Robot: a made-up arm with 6 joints.
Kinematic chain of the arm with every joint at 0, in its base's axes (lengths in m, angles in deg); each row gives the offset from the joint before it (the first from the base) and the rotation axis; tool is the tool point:
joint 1: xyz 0 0 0.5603 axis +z
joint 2: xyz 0.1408 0 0 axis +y
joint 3: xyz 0 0 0.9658 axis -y
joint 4: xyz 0 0 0.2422 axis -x
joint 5: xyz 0.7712 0 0 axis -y
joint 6: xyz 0.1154 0 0 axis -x
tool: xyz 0 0 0
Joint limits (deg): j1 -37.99..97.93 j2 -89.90..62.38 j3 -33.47..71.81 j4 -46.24..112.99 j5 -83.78..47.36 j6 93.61..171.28
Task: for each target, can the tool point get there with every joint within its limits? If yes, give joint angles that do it. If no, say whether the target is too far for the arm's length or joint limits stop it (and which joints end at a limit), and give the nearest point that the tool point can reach.
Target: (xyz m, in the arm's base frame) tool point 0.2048 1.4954 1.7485
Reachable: yes | joints 81.79 33.51 42.79 84.82 5.41 144.64
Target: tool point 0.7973 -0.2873 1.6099
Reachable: yes | joints -15.61 -10.43 -17.33 58.88 -38.98 160.28
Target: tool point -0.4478 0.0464 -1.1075
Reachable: no: joint limits stop it (at a limit: joint 1, joint 2, joint 3) | nearest point -0.1789 1.0750 0.1287 | short by 1.630 m
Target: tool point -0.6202 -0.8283 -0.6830
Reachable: no: joint limits stop it (at a limit: joint 2, joint 3, joint 4, joint 5) | nearest point -0.9965 -1.3308 0.5354 | short by 1.371 m
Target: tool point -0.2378 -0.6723 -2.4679
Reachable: no: too far | nearest point 0.8678 -0.7117 0.1101 | short by 2.805 m
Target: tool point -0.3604 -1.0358 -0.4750
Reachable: no: joint limits stop it (at a limit: joint 2, joint 3, joint 4, joint 5) | nearest point -0.5463 -1.5702 0.5354 | short by 1.158 m
